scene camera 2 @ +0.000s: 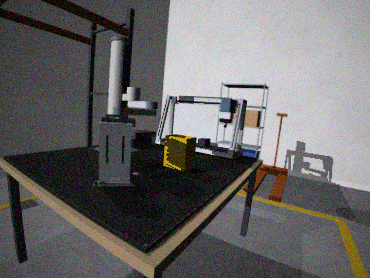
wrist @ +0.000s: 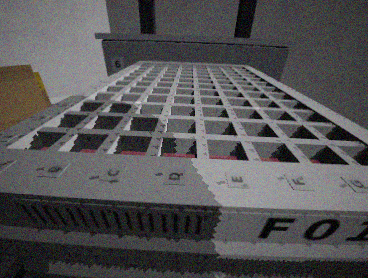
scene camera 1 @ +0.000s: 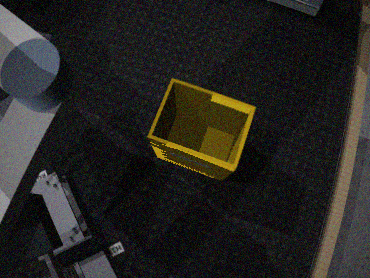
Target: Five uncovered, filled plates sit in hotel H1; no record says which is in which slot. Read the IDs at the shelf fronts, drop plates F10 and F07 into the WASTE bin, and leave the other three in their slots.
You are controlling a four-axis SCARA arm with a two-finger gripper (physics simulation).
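Frame: origin at the arm's base, x right, y up, z back, level; millimetres.
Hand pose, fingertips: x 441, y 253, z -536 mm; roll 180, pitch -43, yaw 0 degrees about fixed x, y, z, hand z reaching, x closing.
Note:
Each offset is from my fingertips to the top centre of the thing. "pt": to the spot under its first point.
In the wrist view the filled top plate F01 @[pt dx -44, dy +22, dz +71 mm] (wrist: 320, 230) lies level, very close and filling most of the frame; red shows in its front wells. It hides the plates below, including F10 just under it and F07. A grey finger of my gripper shows along its left edge; the other finger is hidden. The fingers are drawn in below F01, shut on F10, though the contact is out of sight. Part of hotel H1 @[pt dx -69, dy -232, dz +16 mm] (scene camera 1: 97, 266) shows at scene camera 1's lower left. The yellow WASTE bin @[dx -415, dy -40, dz -110 mm] (scene camera 1: 195, 153) (scene camera 2: 179, 152) stands open; no plate shows in it.
The H1 tag @[dx -123, dy -240, dz -11 mm] (scene camera 1: 116, 249) lies beside the hotel. A pale stand (scene camera 1: 62, 212) with its own tag is close behind it. The arm's link and blue-grey cylinder (scene camera 1: 30, 69) hang at the upper left. A gantry frame (scene camera 2: 200, 100) stands at the table's back.

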